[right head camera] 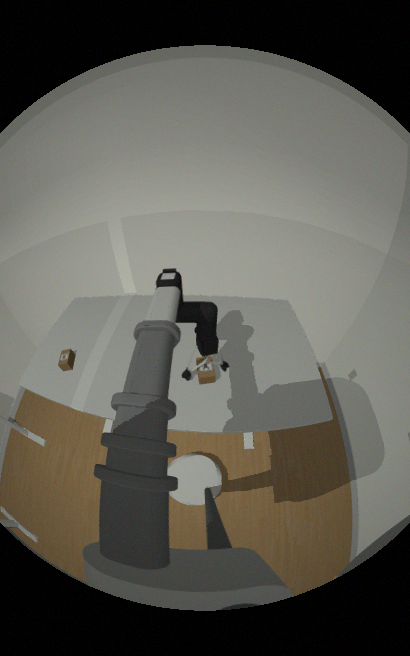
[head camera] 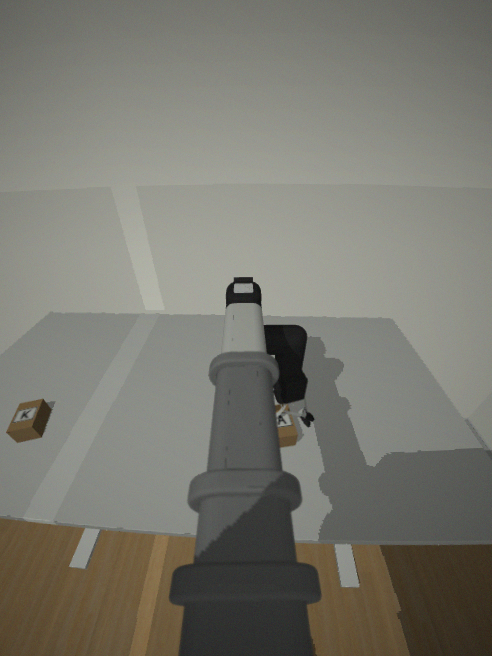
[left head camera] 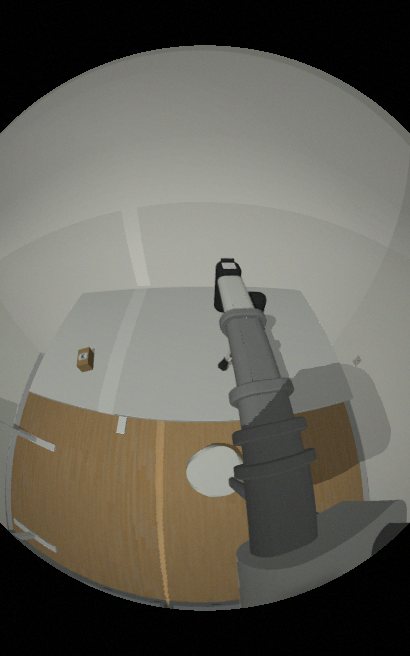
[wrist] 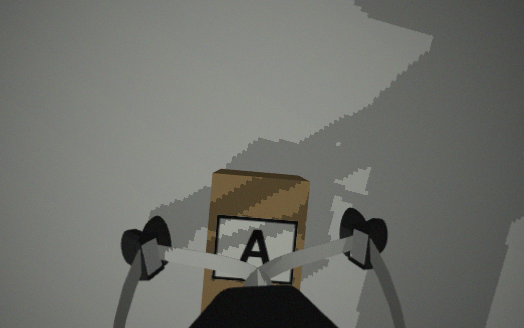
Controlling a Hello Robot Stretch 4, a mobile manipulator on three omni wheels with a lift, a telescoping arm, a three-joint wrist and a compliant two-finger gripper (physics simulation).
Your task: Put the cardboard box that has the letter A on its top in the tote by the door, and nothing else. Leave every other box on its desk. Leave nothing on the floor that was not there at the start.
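Where they show: gripper, between the fingertips: [right head camera: 205,373] [head camera: 279,431] [wrist: 255,231]; robot's base, origin of its link: [right head camera: 193,478] [left head camera: 214,469].
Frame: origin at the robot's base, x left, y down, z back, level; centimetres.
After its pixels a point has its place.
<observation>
The cardboard box with the letter A [head camera: 287,437] @(x -9.8, y -96.7, z -40.9 cm) [right head camera: 206,378] @(x -9.1, y -95.9, z -40.8 cm) [wrist: 260,195] @(x -8.3, y -97.2, z -48.6 cm) sits letter up on the grey-white desk [head camera: 174,423] @(x 19.2, y -92.2, z -47.7 cm) [left head camera: 175,350] @(x 16.7, y -92.2, z -52.6 cm) [right head camera: 295,370] @(x -47.5, y -92.2, z -44.0 cm). The arm partly covers it in the head camera view; it does not show in the left head camera view. My gripper [right head camera: 205,370] @(x -8.8, y -92.2, z -45.2 cm) [wrist: 255,231] @(x -8.8, y -92.2, z -45.2 cm) is open and points down over this box. In the wrist view one fingertip is on each side of the box, with a gap at both sides, and the box is nearly square to the fingers. How far the tips are above the desk is hard to tell. The tote does not show.
A cardboard box with the letter K [head camera: 29,426] @(x 54.3, y -97.2, z -43.4 cm) [left head camera: 87,361] @(x 54.0, y -97.0, z -44.2 cm) [right head camera: 67,361] @(x 54.0, y -96.8, z -44.5 cm) sits on the same desk at the left. A round white object [left head camera: 212,472] @(x 2.2, y -18.7, z 0.7 cm) [right head camera: 192,477] @(x -0.3, y -18.7, z -1.7 cm) stands in front of the desk. A wall rises behind the desk. The arm casts a shadow right of the A box.
</observation>
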